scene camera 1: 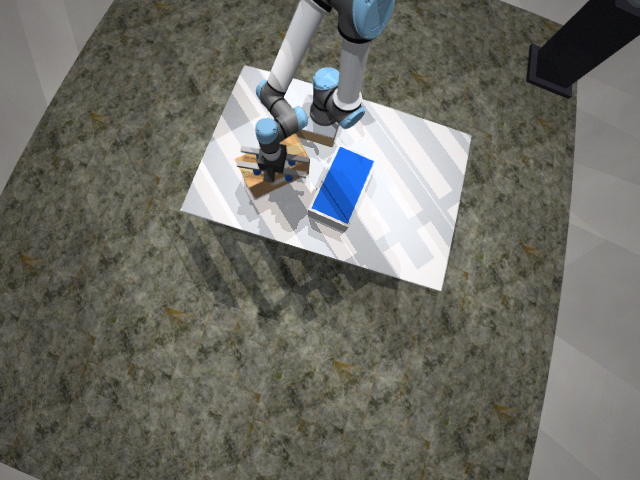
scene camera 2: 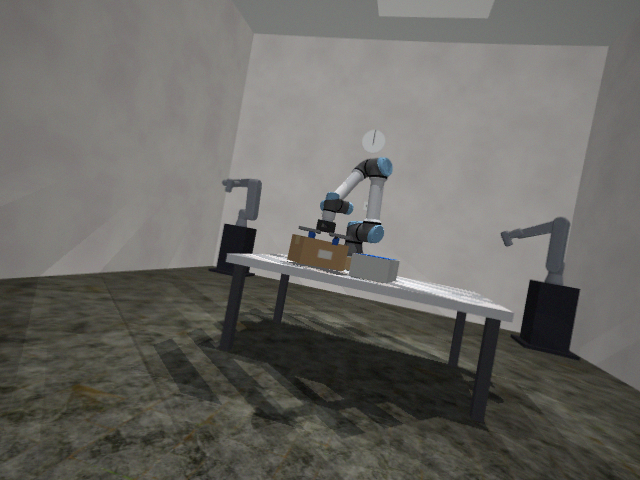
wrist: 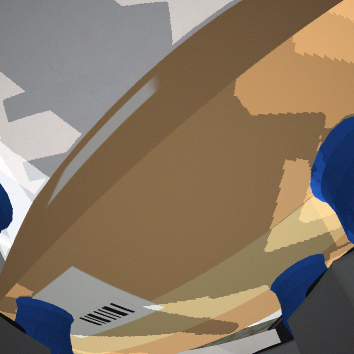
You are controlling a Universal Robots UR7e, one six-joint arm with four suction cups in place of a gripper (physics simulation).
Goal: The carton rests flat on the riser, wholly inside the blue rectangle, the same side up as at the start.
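Frame: origin at the arm's base, x up, y right, z ahead, level; millimetres.
Where they show: end effector, tool point: (scene camera 2: 322, 242) (wrist: 158, 245); arm's base, origin of the base link: (scene camera 1: 325, 112) (scene camera 2: 351, 255).
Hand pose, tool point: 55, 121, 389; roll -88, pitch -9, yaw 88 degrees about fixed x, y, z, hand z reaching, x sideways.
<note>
Each offset is from my tool point to the centre of the thing, as dx, dy, dz. Level surfaces: height alone.
The brown carton {-63, +23, -32} (scene camera 1: 260, 186) (scene camera 2: 315, 252) (wrist: 197, 182) lies flat on the white table {dx -145} (scene camera 1: 408, 237) (scene camera 2: 444, 298), to the left of the riser. It has a barcode label {+10, -44, -44} (wrist: 88, 302) on its top. My suction gripper (scene camera 1: 272, 166) (scene camera 2: 323, 231) sits on top of the carton, and its blue cups (wrist: 298, 277) press on the top face. The grey riser {-83, -317, -37} (scene camera 1: 329, 220) (scene camera 2: 372, 269) stands close to the carton's right. Its blue rectangle {-23, -317, -37} (scene camera 1: 343, 183) (scene camera 2: 377, 256) is bare.
My arm's base (scene camera 1: 335, 110) stands on the table behind the carton and the riser. Two other grey arms on black pedestals (scene camera 2: 550, 310) (scene camera 2: 236, 242) stand on the floor beside the table. One pedestal shows in scene camera 1 (scene camera 1: 573, 46).
</note>
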